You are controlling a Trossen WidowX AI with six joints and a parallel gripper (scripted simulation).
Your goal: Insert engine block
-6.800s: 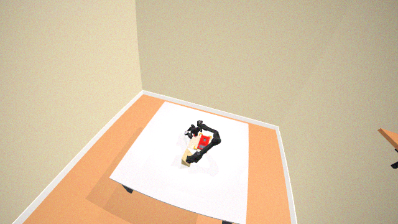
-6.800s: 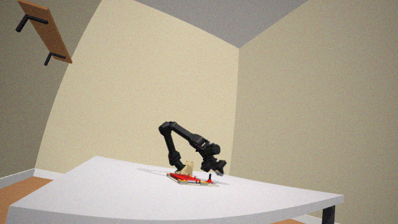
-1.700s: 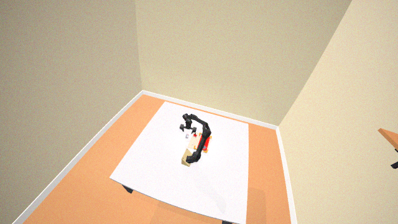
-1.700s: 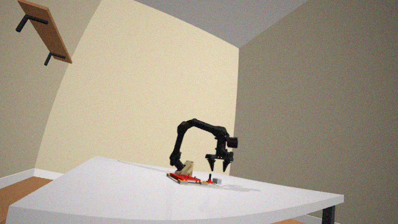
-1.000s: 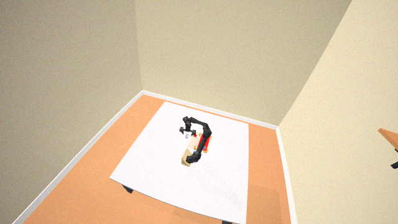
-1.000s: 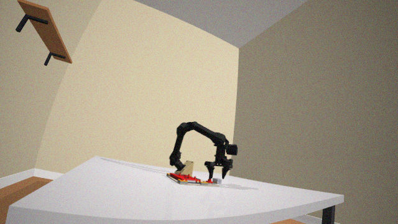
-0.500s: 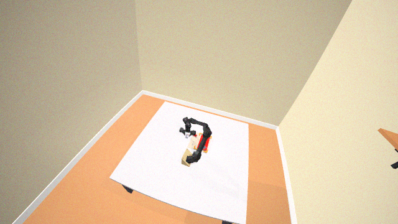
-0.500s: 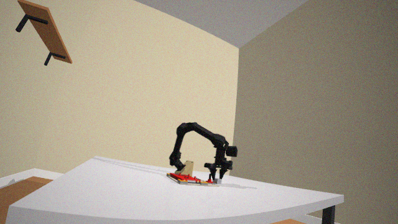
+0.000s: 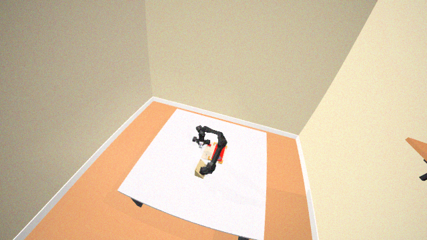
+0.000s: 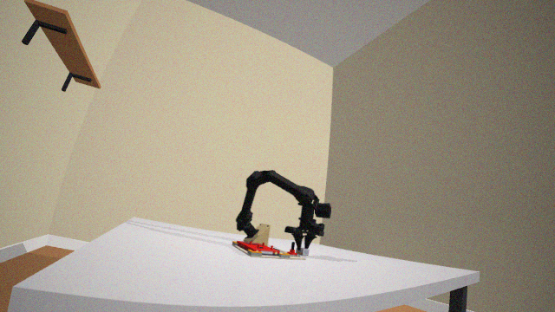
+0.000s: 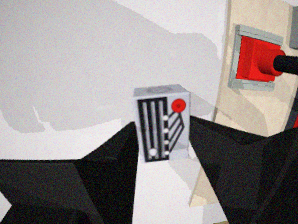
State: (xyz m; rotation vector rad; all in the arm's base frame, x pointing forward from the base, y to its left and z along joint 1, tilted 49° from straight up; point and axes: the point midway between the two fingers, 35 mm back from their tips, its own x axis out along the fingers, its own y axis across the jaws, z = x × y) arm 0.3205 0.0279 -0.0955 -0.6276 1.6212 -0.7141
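Now: the tan board 2 cm behind my gripper tip, 18 cm to the right of it and 1 cm below it. The rest, counted from my gripper tip: engine block (1 cm below).
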